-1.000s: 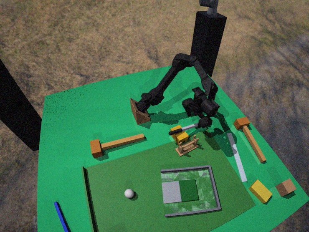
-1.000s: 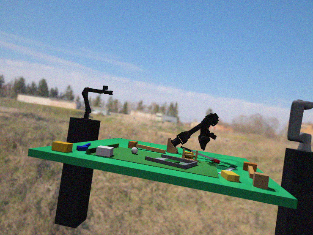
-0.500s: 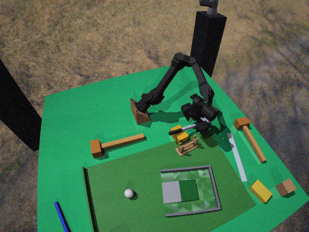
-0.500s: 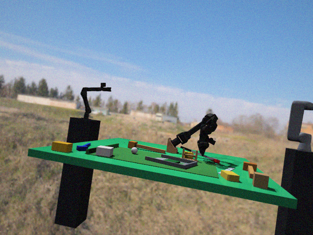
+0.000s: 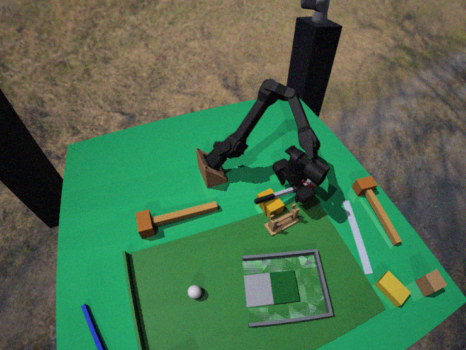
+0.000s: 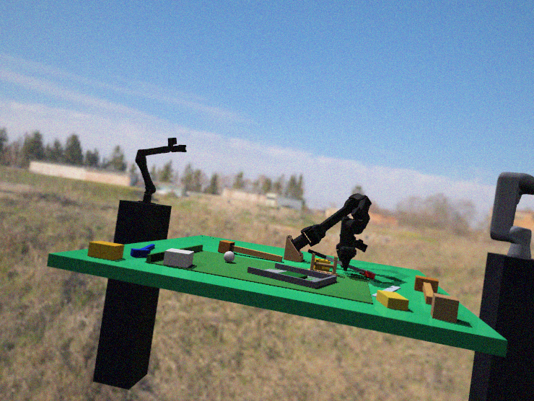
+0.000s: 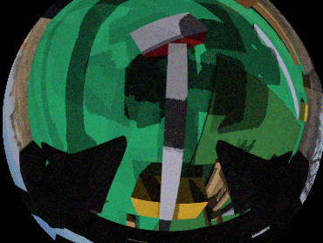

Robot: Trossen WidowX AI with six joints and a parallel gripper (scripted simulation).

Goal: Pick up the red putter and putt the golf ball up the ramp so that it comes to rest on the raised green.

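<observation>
Right now the white golf ball is 450 mm to the right of my gripper tip and 210 mm ahead of it. Also, from my gripper tip: yellow block: 470 mm ahead, 130 mm to the left, 10 mm below; then putting mat: 280 mm to the right, 260 mm ahead, 20 mm below; then white bar: 250 mm ahead, 150 mm to the left, 20 mm below.
</observation>
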